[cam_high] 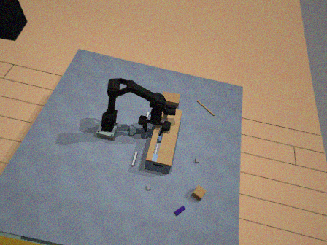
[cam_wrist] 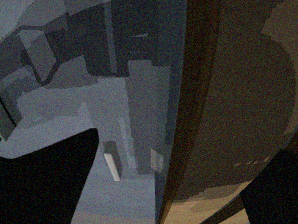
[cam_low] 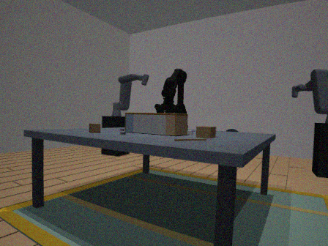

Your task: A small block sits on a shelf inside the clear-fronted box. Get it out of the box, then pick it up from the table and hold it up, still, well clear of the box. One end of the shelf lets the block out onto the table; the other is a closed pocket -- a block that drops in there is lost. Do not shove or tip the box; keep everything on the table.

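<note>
Now: gripper tip 30 mm short of the long box, 20 mm above it and 10 mm to the left of it. From my gripper tip the other things lie so: blue block: 50 mm ahead, 30 mm to the right; tan cube: 300 mm to the right, 300 mm ahead, 60 mm below; purple piece: 410 mm to the right, 200 mm ahead, 80 mm below.
</note>
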